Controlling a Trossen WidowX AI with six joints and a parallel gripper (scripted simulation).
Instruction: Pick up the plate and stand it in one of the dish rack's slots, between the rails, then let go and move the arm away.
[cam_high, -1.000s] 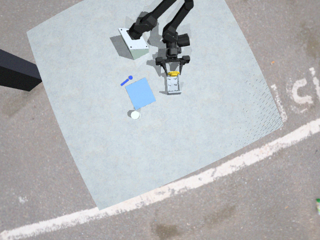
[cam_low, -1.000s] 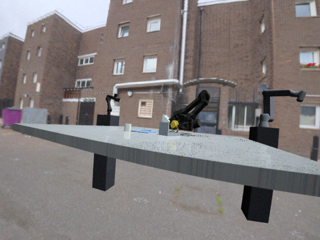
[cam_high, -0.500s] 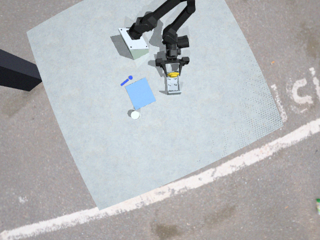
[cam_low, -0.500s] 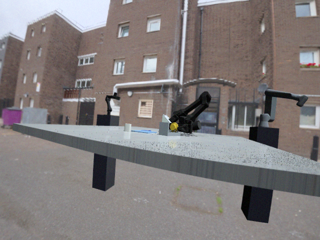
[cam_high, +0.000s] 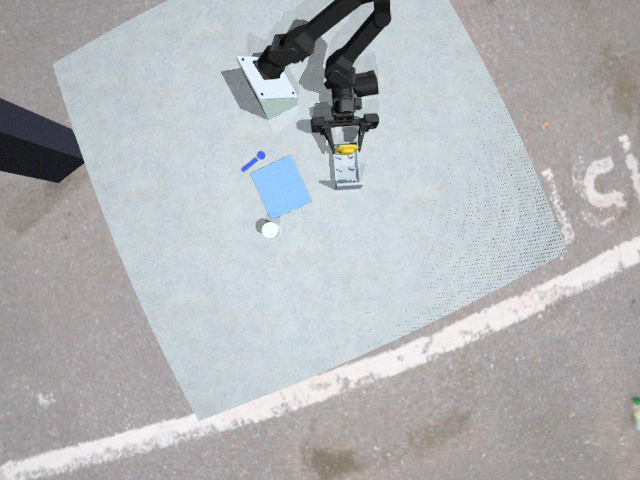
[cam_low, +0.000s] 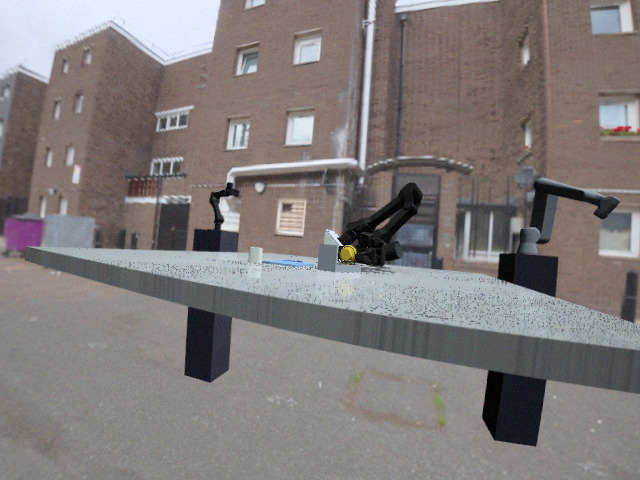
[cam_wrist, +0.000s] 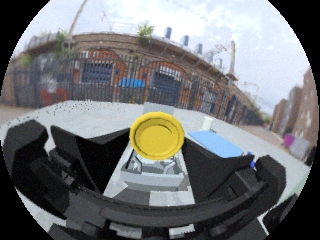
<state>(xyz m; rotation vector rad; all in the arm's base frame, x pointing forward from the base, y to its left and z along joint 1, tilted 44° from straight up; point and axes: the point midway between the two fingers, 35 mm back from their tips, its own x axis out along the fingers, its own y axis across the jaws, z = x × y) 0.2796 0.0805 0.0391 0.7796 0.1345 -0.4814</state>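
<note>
The plate lies 1 cm behind my gripper tip. Also, from my gripper tip: blue utensil: 13 cm behind, 23 cm to the right, 5 cm below; then grey dish rack: 2 cm ahead, 1 cm to the right, 3 cm below; then mat: 2 cm behind, 21 cm to the right, 5 cm below.
</note>
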